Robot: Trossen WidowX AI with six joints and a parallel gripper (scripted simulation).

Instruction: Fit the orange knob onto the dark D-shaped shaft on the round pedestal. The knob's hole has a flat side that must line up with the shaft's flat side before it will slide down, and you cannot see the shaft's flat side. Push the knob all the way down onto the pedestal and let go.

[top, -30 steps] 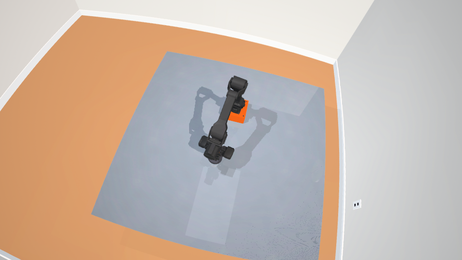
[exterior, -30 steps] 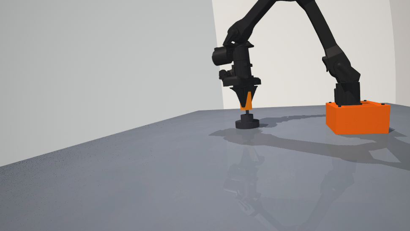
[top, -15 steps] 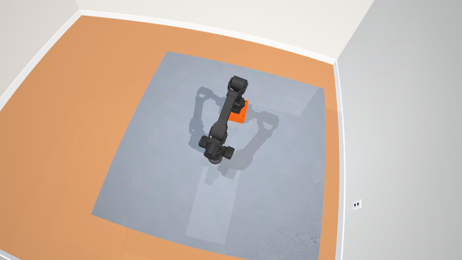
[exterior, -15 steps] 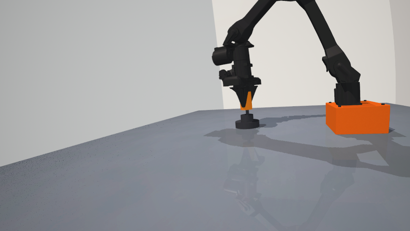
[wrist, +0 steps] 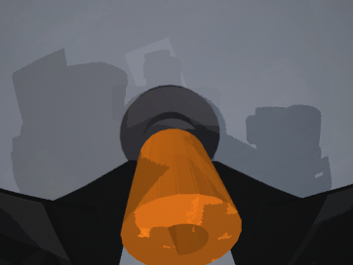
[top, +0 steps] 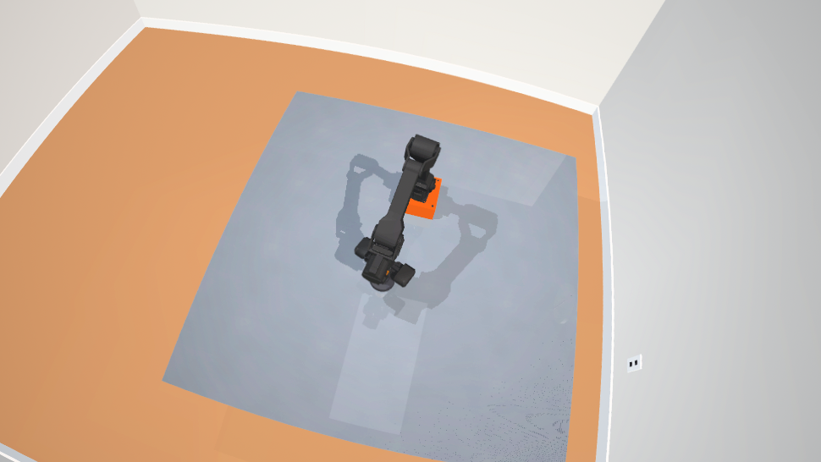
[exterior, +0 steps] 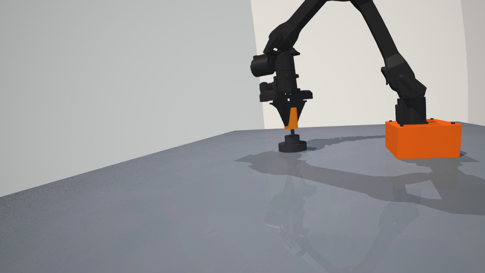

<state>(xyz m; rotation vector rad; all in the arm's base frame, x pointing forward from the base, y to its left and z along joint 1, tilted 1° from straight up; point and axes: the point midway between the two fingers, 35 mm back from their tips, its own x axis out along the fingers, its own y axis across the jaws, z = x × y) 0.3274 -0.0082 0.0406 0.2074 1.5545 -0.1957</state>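
My gripper tip is 20 mm below the orange knob. Also, from my gripper tip: round dark pedestal: 40 mm below.
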